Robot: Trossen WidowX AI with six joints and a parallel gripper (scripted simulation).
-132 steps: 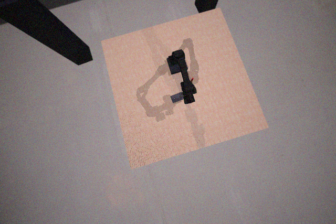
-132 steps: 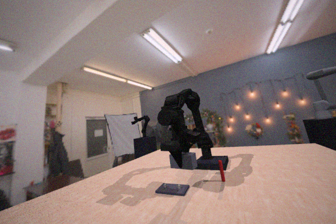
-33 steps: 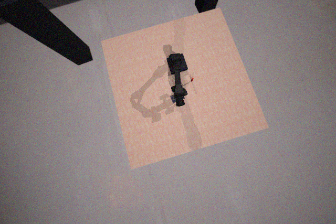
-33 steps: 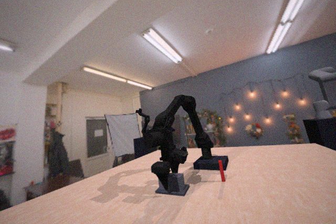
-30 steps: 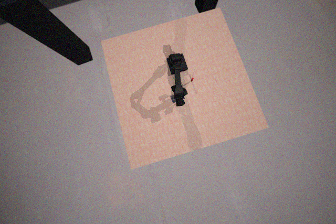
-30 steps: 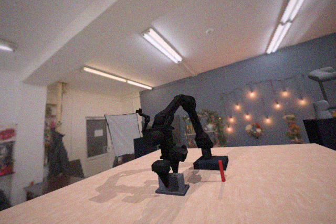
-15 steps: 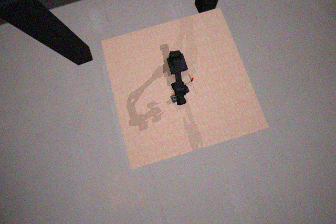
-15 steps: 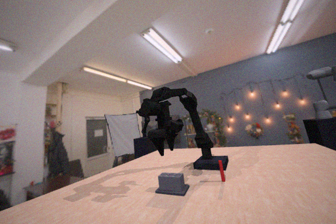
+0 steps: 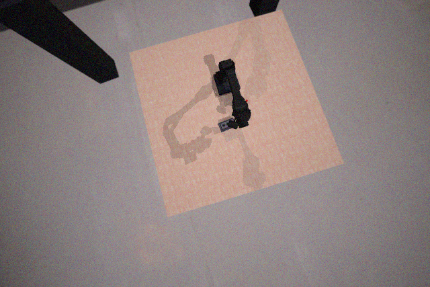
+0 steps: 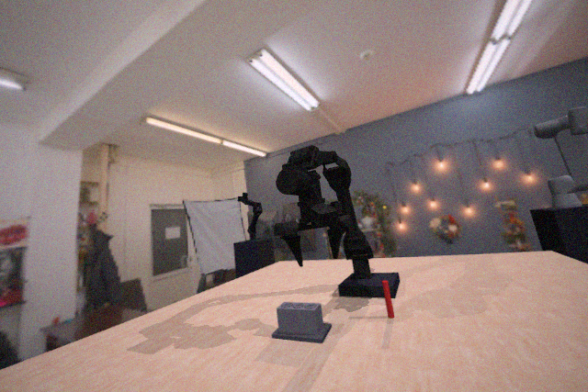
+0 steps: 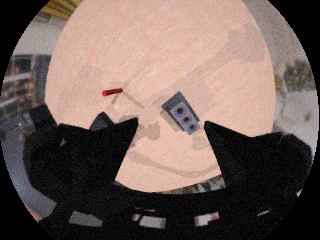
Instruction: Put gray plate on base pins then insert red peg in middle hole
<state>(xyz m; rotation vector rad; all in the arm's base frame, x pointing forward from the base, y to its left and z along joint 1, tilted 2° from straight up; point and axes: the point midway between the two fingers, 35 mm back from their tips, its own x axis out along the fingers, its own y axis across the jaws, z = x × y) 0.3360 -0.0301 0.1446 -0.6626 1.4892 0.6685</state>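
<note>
The red peg is 13 cm to the left of my gripper tip, 11 cm below it and 9 cm behind it. From my gripper tip the other things lie so: base (14 cm below, 6 cm to the right, 1 cm ahead); gray plate (10 cm below, 6 cm to the right, 1 cm ahead).
</note>
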